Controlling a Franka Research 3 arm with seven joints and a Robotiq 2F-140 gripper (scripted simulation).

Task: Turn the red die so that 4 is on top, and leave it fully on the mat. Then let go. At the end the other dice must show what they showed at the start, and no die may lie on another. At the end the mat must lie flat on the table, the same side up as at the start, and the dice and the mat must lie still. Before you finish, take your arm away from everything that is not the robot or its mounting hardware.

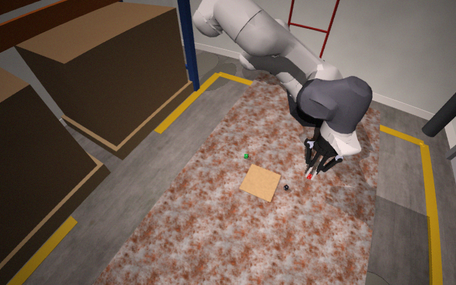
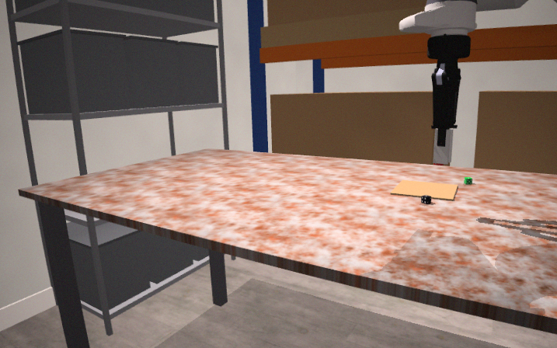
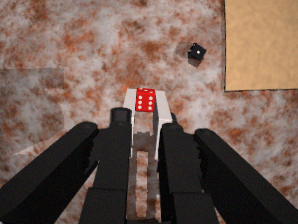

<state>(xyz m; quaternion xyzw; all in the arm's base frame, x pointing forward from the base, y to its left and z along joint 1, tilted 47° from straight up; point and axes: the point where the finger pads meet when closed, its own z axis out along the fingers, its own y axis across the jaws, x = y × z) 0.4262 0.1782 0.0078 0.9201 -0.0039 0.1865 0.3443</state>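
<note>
Right now the tan mat is 5 cm ahead of my hand, 17 cm to the right of it and 13 cm below it. Round my hand: red die: 1 cm ahead, 3 cm below; green die: 5 cm behind, 28 cm to the right, 13 cm below; black die: 3 cm ahead, 6 cm to the right, 13 cm below.
</note>
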